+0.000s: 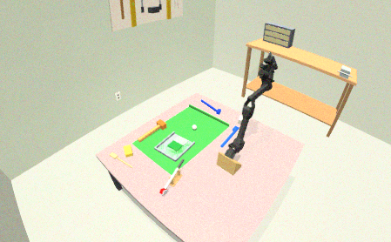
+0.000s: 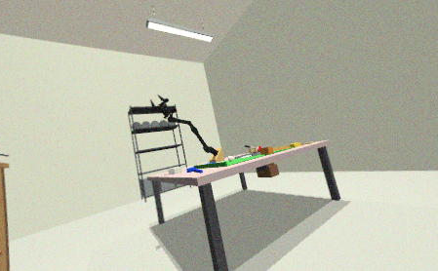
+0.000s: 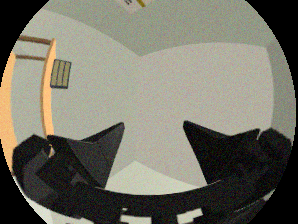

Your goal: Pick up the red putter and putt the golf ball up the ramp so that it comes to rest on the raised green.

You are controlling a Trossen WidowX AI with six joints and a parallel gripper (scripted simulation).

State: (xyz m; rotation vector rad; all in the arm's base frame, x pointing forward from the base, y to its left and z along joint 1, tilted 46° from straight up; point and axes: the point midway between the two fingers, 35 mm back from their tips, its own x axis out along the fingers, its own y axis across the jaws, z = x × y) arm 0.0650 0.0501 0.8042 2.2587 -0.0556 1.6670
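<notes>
Now: gripper tip 920 mm to the right of the putter, 660 mm above it and 230 mm short of it. Round my gripper tip: yellow block: 920 mm to the left, 700 mm below, 700 mm ahead; then white box: 700 mm below, 140 mm ahead, 10 mm to the left.
</notes>
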